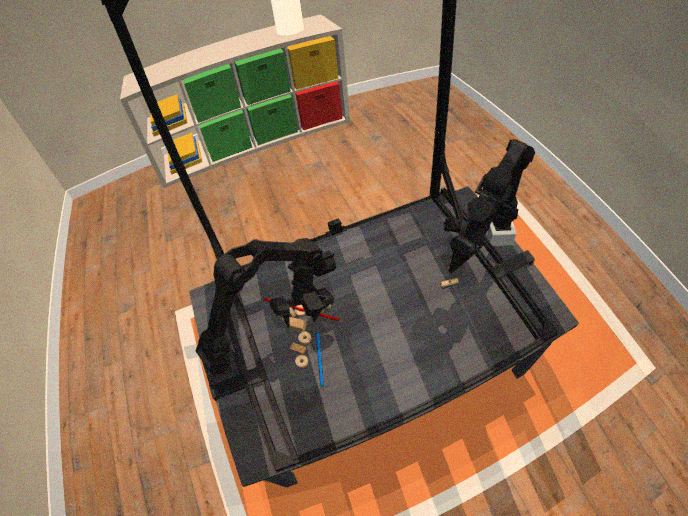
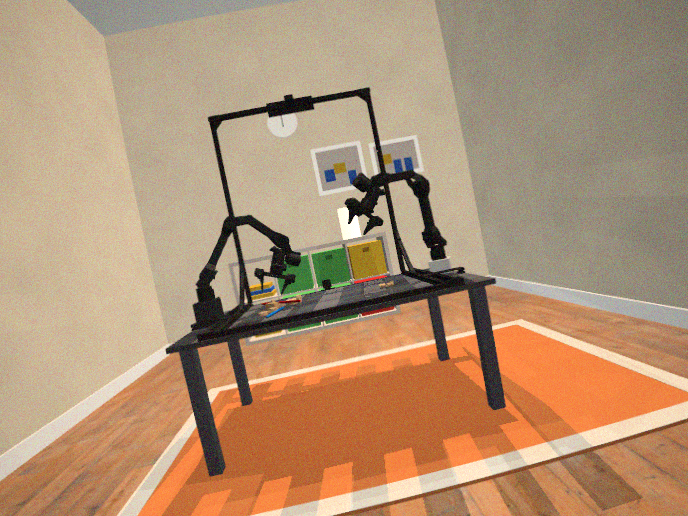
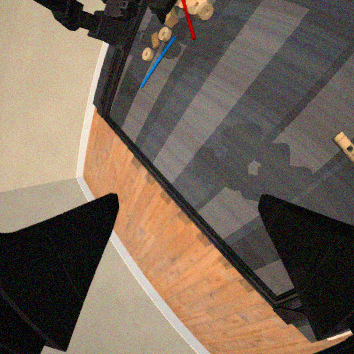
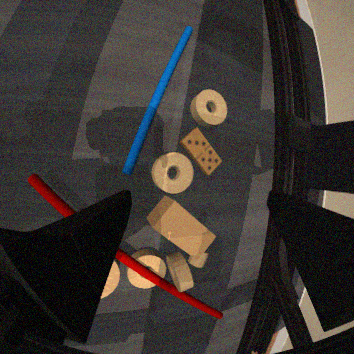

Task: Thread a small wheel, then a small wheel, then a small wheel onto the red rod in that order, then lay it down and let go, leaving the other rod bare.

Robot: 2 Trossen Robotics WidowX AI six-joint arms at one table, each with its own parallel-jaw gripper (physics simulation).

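Frame: origin at the left arm's base, x ahead, y left, z up, level; millimetres.
Where they show: left gripper, fingertip midpoint: (image 1: 453, 269) (image 2: 356, 229) (image 3: 190, 201); right gripper, fingertip midpoint: (image 1: 301, 324) (image 2: 271, 293) (image 3: 148, 18) (image 4: 201, 197); left arm's base at its link origin: (image 1: 501, 224) (image 2: 439, 258); right arm's base at its link origin: (image 1: 219, 365) (image 2: 206, 300) (image 3: 94, 23).
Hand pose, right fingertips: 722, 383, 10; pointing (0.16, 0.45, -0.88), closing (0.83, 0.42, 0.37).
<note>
Each offset is from my right fingertips to the top centre of the thing, as dx, dy, dz. "spot": to the spot under its first point.
The red rod {+18, -88, -54} (image 1: 333, 318) (image 3: 189, 22) (image 4: 200, 305) lies slanted across the top of a flat wooden wheel {spot: +15, -84, -55} (image 4: 146, 271). A wheel on its edge {spot: +39, -68, -41} (image 4: 180, 271) is beside it; another wheel {-35, -106, -56} (image 4: 109, 280) is partly behind a finger. No wheel shows threaded on the rod's visible parts; its middle is hidden. Two more flat wheels {+0, +13, -64} (image 4: 172, 172) {+5, +96, -64} (image 4: 209, 107) lie apart. The blue rod {-50, +85, -68} (image 1: 320, 361) (image 3: 158, 61) (image 4: 155, 102) lies bare. My right gripper (image 2: 272, 291) (image 4: 201, 197) is open and empty above the pieces. My left gripper (image 2: 357, 227) (image 3: 190, 201) is open and empty, high over the table.
A wooden block {+30, -32, -47} (image 4: 180, 227) and a small wooden piece {+70, -58, -58} (image 4: 198, 260) lie close to the wheels. A domino-like tile {+20, +49, -69} (image 4: 201, 151) lies between the two separate wheels. A pale wooden piece with holes {-489, -173, -58} (image 1: 449, 282) (image 3: 345, 143) lies near the left arm. Black frame posts stand at the table's sides.
</note>
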